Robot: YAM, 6 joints.
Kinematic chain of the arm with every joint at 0, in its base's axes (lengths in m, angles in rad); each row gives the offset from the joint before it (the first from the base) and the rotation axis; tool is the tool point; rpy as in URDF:
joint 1: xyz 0 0 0.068 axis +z
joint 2: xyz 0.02 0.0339 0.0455 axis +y
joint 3: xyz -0.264 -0.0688 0 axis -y
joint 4: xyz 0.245 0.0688 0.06 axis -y
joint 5: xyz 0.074 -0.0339 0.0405 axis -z
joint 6: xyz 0.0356 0 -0.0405 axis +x
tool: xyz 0 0 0 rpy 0 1.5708 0
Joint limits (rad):
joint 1: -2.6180..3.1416
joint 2: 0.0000..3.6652
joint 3: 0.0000..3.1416
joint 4: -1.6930..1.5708
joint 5: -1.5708..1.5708
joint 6: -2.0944..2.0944
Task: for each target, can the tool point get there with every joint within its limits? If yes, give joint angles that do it. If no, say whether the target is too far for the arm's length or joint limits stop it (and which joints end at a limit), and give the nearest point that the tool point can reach.
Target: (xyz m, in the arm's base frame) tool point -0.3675 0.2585 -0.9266
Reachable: no: too far | nearest point -0.2672 0.1880 -0.3718 | short by 0.568 m
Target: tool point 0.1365 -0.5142 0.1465
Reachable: yes | joints -1.2491 2.4367 1.7833 0.2170 1.1954 0.6456
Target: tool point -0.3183 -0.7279 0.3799
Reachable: no: too far | nearest point -0.2451 -0.5606 0.3171 | short by 0.193 m
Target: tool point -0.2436 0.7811 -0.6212
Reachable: no: too far | nearest point -0.1480 0.4746 -0.2815 | short by 0.467 m
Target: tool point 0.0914 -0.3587 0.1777
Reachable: yes | joints -1.2406 1.8073 0.9776 0.2360 0.9945 -0.9053
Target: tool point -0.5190 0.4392 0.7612
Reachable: no: too far | nearest point -0.3562 0.3014 0.5519 | short by 0.299 m
